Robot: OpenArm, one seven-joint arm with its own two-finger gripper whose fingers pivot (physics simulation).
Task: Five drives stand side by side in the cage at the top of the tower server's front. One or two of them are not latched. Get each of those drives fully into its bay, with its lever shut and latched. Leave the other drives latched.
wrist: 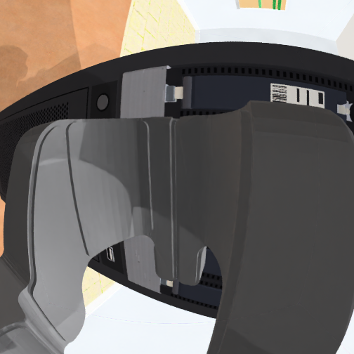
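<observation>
The tower server (200, 55) shows sideways in the wrist view. A dark blue drive (230, 92) with a white barcode label lies along the upper edge of its cage, a pale latch piece at its left end; its right end shows partly. Part of another drive (192, 291) shows below the fingers. My gripper (186, 202) is shut, with nothing seen held, and is very close in front of the cage. It hides the middle drives and most of their levers, so whether those are latched cannot be told.
A silver strip (143, 92) runs beside the cage, next to a round button (102, 102) and a mesh panel (47, 111). A yellow patterned floor strip and orange floor show at the upper left. An orange object with green lines (262, 4) shows at the top edge.
</observation>
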